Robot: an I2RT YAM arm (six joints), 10 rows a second.
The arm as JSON. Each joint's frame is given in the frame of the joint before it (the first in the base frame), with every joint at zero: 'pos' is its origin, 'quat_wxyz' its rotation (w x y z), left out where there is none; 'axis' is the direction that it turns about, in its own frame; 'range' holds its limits. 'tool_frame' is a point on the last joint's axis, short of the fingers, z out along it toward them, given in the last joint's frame.
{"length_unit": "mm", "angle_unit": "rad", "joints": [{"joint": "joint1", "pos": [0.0, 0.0, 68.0], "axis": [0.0, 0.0, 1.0], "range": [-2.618, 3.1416]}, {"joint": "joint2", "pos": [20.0, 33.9, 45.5], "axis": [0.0, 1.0, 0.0], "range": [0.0, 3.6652]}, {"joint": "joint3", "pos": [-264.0, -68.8, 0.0], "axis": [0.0, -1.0, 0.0], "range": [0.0, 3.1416]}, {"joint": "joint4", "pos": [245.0, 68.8, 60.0], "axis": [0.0, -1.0, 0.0], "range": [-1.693, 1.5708]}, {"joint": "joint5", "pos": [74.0, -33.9, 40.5], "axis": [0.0, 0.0, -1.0], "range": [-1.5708, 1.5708]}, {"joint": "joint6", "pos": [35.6, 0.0, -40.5], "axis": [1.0, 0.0, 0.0], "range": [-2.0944, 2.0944]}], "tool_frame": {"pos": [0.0, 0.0, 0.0], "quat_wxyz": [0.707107, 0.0, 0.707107, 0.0]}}
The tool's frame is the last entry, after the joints.
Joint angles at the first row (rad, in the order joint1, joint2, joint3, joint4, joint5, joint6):
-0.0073 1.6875 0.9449 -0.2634 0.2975 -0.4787
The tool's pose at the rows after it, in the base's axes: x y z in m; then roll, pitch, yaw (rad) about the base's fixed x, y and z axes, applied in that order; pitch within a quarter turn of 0, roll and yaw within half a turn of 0:
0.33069, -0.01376, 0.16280, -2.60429, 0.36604, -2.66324
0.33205, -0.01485, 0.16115, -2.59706, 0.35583, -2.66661
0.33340, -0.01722, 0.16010, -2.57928, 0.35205, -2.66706
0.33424, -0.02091, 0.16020, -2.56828, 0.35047, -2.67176
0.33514, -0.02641, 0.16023, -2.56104, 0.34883, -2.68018
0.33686, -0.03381, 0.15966, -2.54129, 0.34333, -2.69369
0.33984, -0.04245, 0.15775, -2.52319, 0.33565, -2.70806
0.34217, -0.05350, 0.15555, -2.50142, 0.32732, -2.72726
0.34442, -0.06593, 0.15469, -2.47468, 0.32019, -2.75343
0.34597, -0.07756, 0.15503, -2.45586, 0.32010, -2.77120
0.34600, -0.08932, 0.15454, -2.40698, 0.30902, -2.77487
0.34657, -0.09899, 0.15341, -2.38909, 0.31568, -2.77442
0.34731, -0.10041, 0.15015, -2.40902, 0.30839, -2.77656
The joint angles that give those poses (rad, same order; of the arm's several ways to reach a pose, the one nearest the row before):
-0.0084 1.6921 0.9480 -0.2594 0.3137 -0.4771
-0.0105 1.7018 0.9526 -0.2592 0.3248 -0.4797
-0.0161 1.7082 0.9526 -0.2457 0.3393 -0.4882
-0.0264 1.7108 0.9542 -0.2387 0.3466 -0.4954
-0.0424 1.7144 0.9572 -0.2334 0.3494 -0.5039
-0.0625 1.7230 0.9618 -0.2213 0.3653 -0.5149
-0.0858 1.7400 0.9708 -0.2066 0.3791 -0.5287
-0.1155 1.7569 0.9778 -0.1873 0.3953 -0.5452
-0.1480 1.7726 0.9886 -0.1702 0.4175 -0.5591
-0.1791 1.7830 0.9981 -0.1535 0.4256 -0.5755
-0.2088 1.7901 0.9935 -0.1093 0.4550 -0.6154
-0.2353 1.7991 0.9917 -0.0723 0.4497 -0.6412
-0.2399 1.8114 0.9984 -0.0837 0.4354 -0.6405

